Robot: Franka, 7 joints.
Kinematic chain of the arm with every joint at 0, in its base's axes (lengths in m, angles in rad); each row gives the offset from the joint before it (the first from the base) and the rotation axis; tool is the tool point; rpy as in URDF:
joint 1: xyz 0 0 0.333 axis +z
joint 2: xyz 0 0 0 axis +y
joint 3: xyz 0 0 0.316 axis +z
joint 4: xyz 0.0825 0 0 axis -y
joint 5: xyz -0.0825 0 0.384 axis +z
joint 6: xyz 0 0 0 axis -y
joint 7: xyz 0.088 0 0 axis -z
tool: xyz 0 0 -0.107 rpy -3.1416 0 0
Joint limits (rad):
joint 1: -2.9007..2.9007
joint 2: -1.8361..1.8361
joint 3: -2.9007..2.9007
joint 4: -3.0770..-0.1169
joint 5: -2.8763..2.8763
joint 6: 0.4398..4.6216
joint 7: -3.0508..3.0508
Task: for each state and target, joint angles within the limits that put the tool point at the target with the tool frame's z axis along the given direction. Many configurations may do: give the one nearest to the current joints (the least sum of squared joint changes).
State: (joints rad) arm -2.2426 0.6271 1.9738 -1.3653 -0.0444 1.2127 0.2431
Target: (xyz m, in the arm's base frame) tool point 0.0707 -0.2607 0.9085 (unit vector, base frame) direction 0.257 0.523 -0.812
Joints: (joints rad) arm -2.3656 0.6938 2.3688 -0.7722 0.1319 0.5700 0.2431
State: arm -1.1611 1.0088 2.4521 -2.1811 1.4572 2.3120 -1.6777
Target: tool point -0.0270 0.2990 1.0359 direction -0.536 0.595 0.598
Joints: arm -0.7762 0.4731 2.9007 -1.3522 1.3314 2.9477 -1.6777
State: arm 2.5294 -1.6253 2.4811 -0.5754 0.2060 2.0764 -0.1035
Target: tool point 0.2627 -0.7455 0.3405 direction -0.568 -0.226 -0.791
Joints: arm 2.3579 -1.1576 2.2237 -0.8130 0.1622 1.8022 -0.1035
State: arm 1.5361 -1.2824 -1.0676 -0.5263 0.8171 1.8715 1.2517
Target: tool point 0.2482 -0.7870 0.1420 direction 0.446 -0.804 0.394
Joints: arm 1.8107 -1.8209 -1.1135 -0.1199 0.8395 2.5216 1.2517
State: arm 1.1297 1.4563 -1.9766 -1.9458 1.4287 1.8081 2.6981
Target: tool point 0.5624 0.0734 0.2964 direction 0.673 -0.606 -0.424
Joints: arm 1.5486 1.8361 -1.5146 -2.1639 1.6089 2.5888 2.6981
